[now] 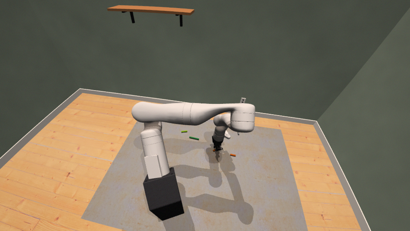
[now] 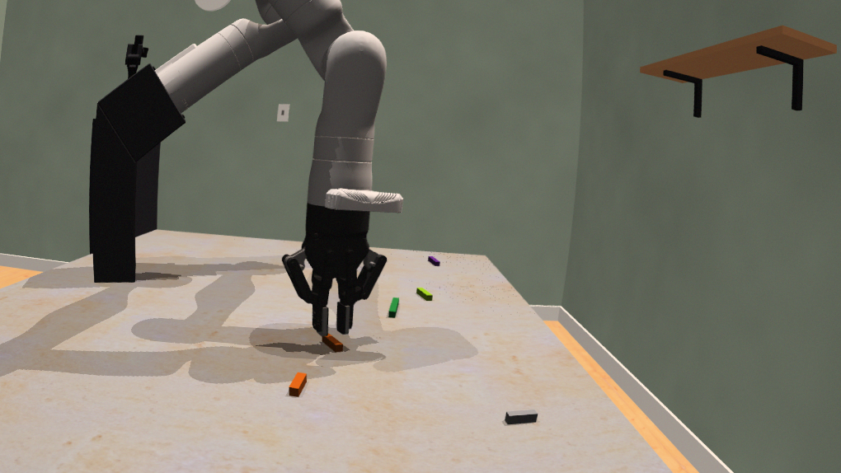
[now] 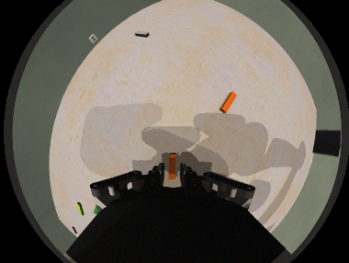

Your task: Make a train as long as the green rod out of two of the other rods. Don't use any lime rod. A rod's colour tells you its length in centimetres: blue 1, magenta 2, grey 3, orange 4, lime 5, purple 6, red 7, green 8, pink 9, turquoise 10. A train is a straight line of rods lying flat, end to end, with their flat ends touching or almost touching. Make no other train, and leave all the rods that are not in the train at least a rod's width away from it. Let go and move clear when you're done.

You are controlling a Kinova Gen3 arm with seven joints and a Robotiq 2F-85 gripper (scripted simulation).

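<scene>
My hand is 14 cm to the left of the orange rod and 3 cm above it. From my hand the other things lie so: green rod (19 cm to the left, 5 cm ahead, 3 cm below); then lime rod (30 cm to the left, 8 cm ahead, 3 cm below); then grey rod (23 cm ahead, 15 cm to the right, 3 cm below).
</scene>
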